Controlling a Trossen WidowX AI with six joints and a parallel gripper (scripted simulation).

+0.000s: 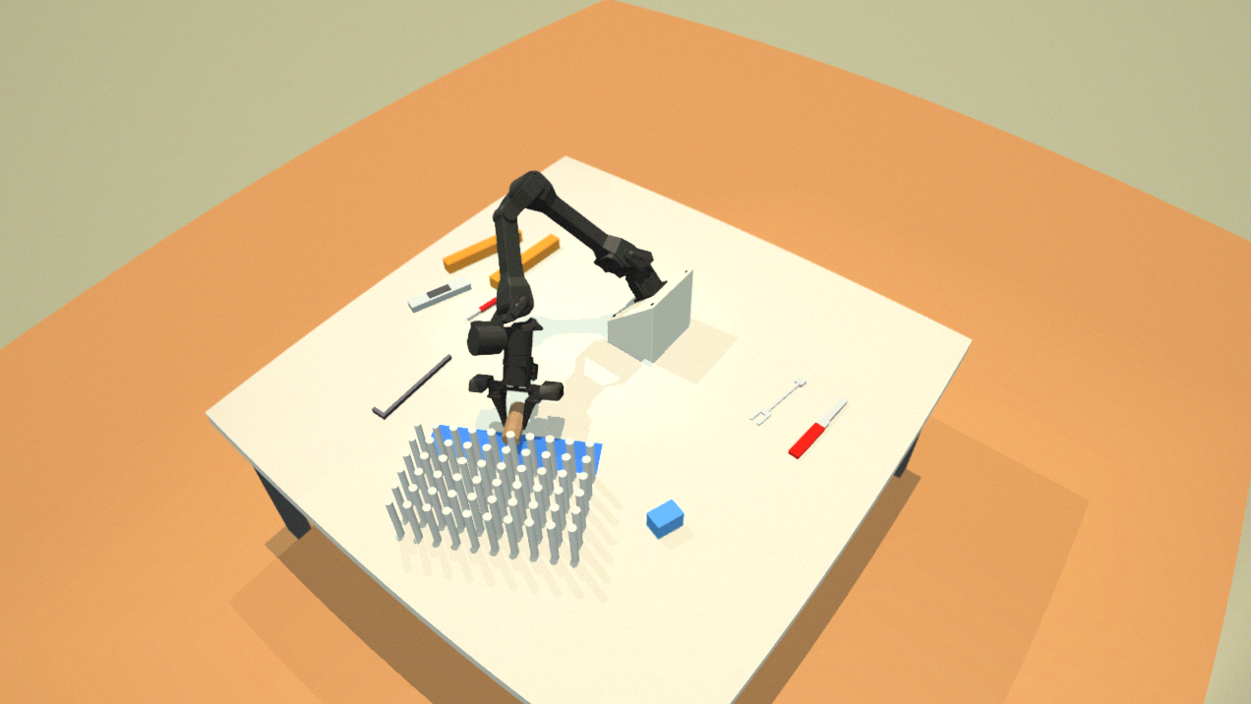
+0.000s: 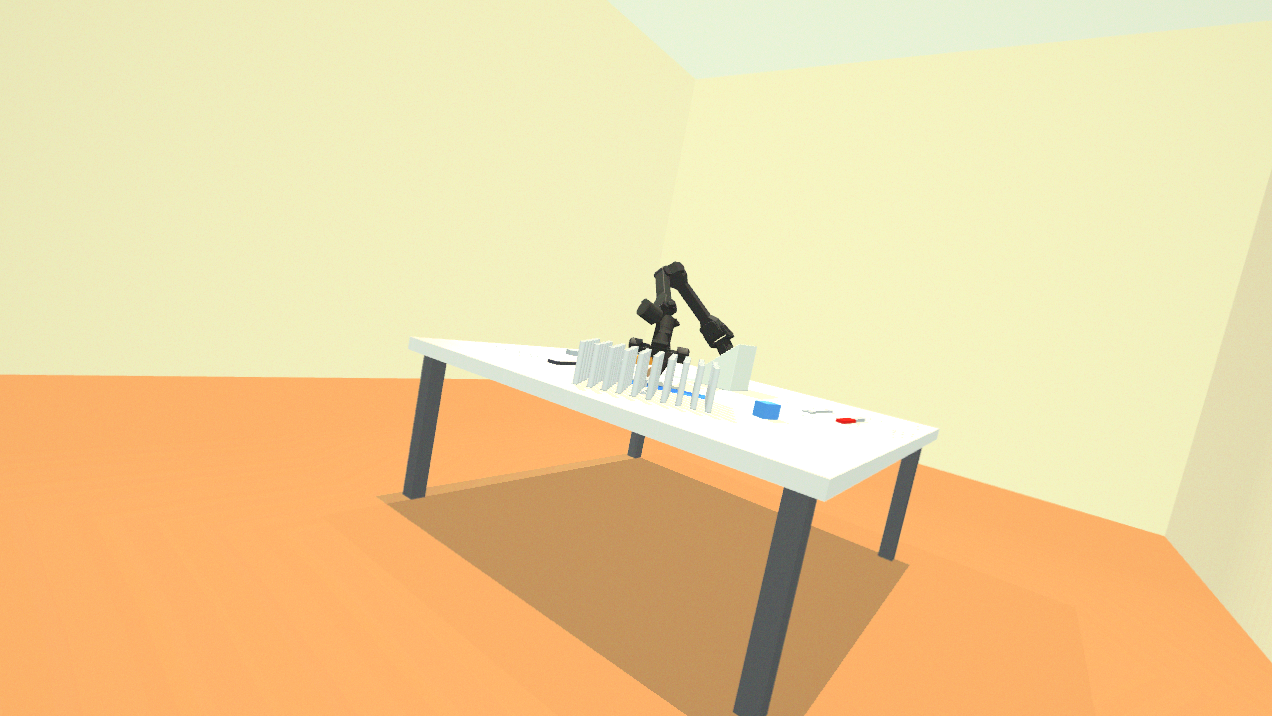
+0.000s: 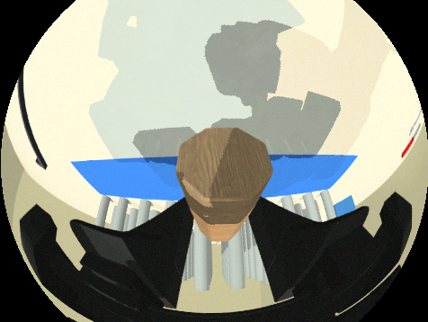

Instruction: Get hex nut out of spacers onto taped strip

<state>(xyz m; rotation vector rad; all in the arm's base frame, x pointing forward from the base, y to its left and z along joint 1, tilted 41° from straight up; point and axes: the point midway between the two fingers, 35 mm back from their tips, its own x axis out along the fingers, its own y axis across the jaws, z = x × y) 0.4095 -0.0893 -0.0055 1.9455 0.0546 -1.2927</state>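
My gripper tip is now 3 cm short of the blue taped strip, 1 cm to the right of it and 3 cm above it. Also, from my gripper tip: hook tool 9 cm ahead, 4 cm to the left; blue block 1 cm ahead, 37 cm to the left, 1 cm below; hex nut 19 cm ahead, 9 cm to the left, 3 cm below.
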